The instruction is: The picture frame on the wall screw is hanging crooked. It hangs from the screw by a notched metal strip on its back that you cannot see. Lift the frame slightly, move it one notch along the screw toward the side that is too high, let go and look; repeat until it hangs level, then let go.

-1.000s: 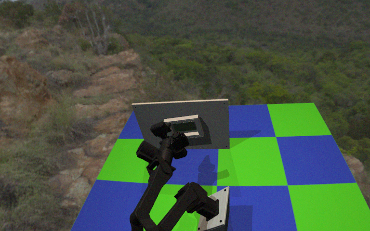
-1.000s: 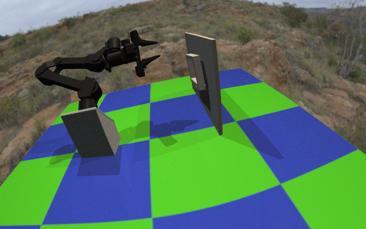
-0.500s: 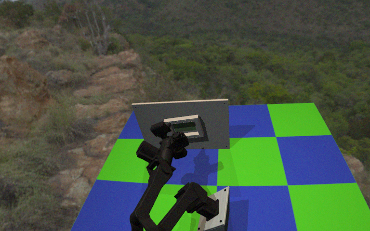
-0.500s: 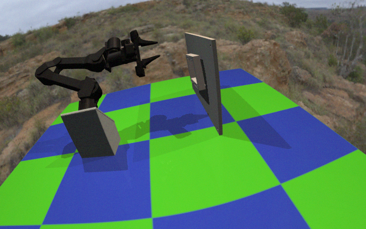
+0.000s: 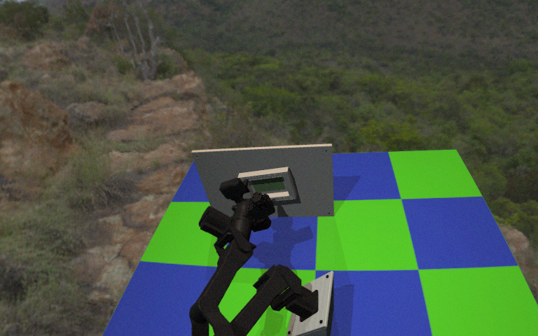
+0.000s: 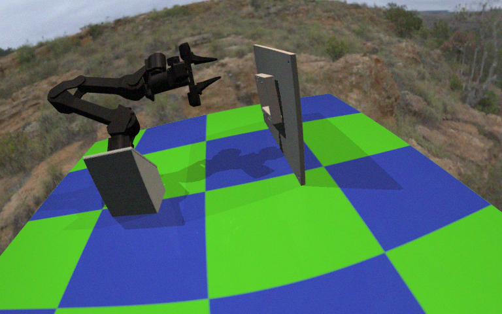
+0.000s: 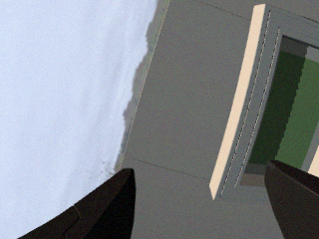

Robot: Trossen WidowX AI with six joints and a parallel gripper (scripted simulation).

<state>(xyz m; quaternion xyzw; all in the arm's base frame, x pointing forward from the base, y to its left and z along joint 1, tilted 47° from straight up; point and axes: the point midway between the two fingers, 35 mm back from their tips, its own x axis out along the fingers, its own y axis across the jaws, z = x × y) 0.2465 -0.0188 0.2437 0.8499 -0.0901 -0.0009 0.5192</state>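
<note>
The picture frame lies 13 cm ahead of my gripper tip, 2 cm to the right of it and 11 cm below it. From my gripper tip the other things lie so: wall panel: 14 cm ahead, 1 cm to the right, 12 cm below.
</note>
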